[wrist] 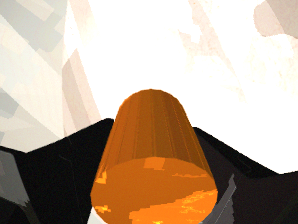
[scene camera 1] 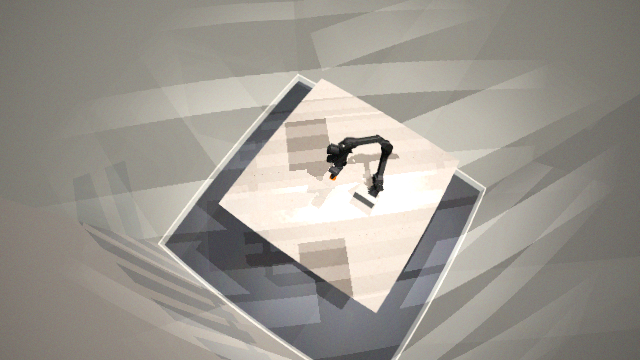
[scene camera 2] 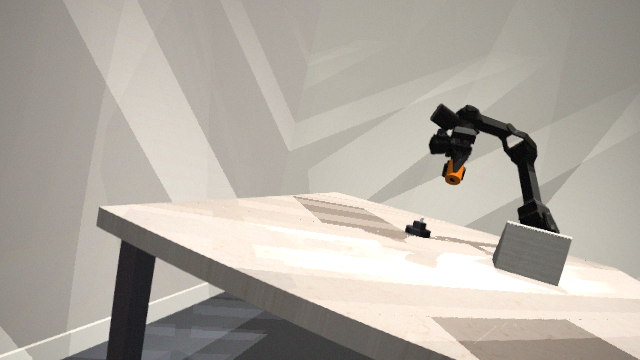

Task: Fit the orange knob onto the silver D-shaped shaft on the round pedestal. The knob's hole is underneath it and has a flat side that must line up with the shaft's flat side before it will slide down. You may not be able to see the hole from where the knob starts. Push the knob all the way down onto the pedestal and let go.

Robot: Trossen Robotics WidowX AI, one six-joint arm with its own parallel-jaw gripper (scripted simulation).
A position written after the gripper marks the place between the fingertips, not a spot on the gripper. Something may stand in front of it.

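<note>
The gripper point(scene camera 2: 453, 177), which appears at point(wrist: 151, 130) in the wrist view too, is holding an orange knob point(wrist: 153, 160).
</note>
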